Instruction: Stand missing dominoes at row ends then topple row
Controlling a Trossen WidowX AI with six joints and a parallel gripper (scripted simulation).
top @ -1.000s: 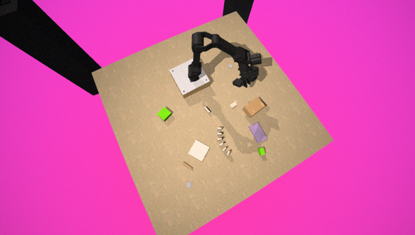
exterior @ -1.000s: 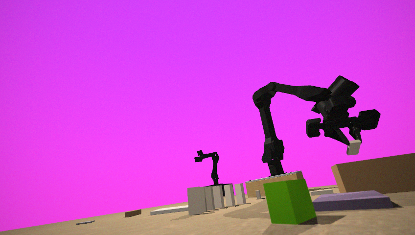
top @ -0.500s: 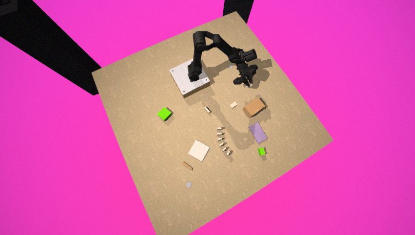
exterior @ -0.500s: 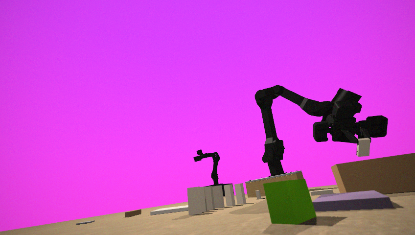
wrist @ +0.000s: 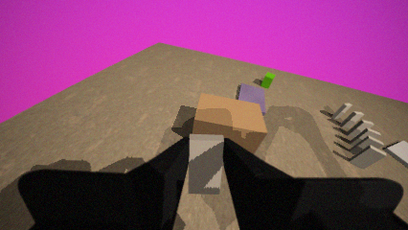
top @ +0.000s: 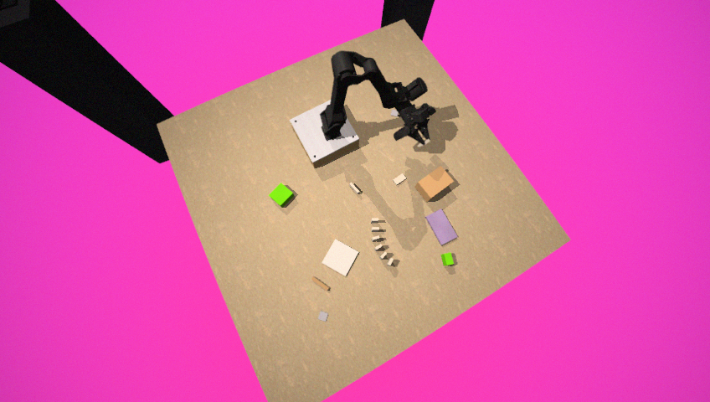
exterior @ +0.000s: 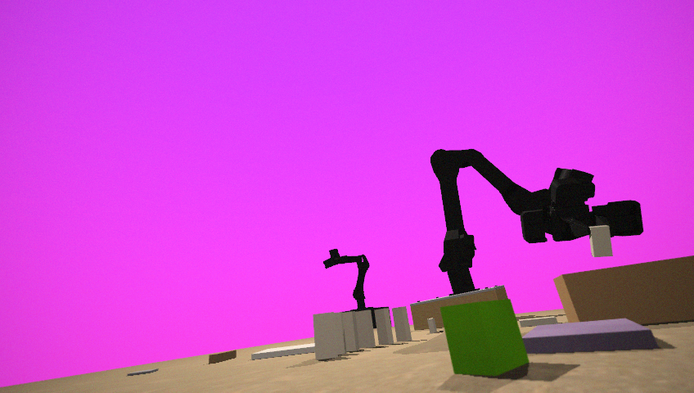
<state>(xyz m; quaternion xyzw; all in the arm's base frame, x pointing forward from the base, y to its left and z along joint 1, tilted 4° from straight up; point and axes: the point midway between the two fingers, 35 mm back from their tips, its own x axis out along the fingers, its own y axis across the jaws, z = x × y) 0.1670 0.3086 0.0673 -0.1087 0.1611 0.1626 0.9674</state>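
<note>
Right now my gripper tip is 14 cm short of the orange box, 1 cm to the left of it and 10 cm above it. Also, from my gripper tip: white tile 27 cm ahead, 46 cm to the right, 13 cm below; purple slab 31 cm ahead, 4 cm to the right, 12 cm below; small green cube 43 cm ahead, 8 cm to the right, 11 cm below.
</note>
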